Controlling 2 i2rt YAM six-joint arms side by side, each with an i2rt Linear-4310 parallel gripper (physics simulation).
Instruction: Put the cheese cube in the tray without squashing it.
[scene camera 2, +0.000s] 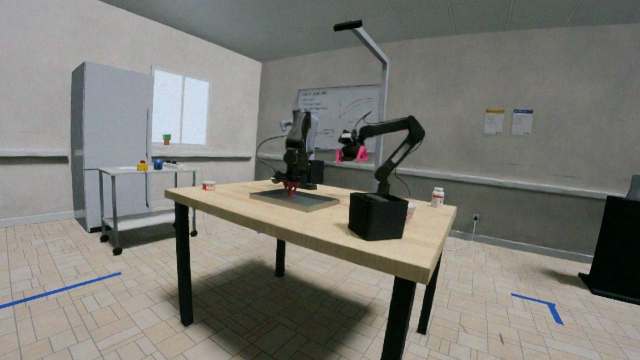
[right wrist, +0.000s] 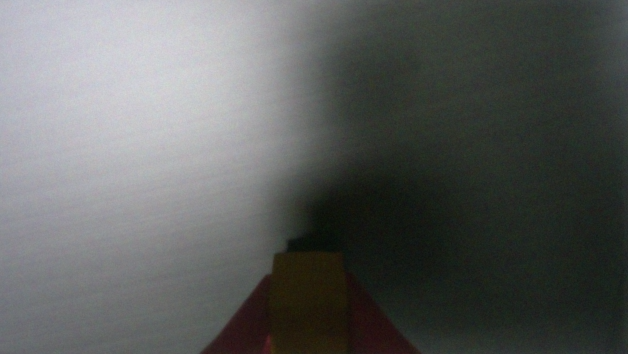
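The cheese cube (right wrist: 309, 302) is a dark yellow block in the right wrist view, at the bottom middle between two red-pink fingers. My right gripper (scene camera 2: 290, 192) (right wrist: 309, 289) is shut on it, with the fingers touching its left and right sides. In scene camera 2 this gripper points down over the grey metal tray (scene camera 2: 320, 200) (right wrist: 125, 150); the cube cannot be made out there. Whether the cube touches the tray's floor cannot be told. My left gripper (scene camera 2: 351, 154) is open and empty, raised high above the table, right of the tray.
The wooden table (scene camera 2: 235, 210) carries a black box (scene camera 2: 377, 217) at its right front. A white bottle (scene camera 2: 438, 197) stands at the right back, and a small red-and-white tub (scene camera 2: 208, 186) stands at the left. A lamp-like post (scene camera 2: 385, 100) rises behind the left arm.
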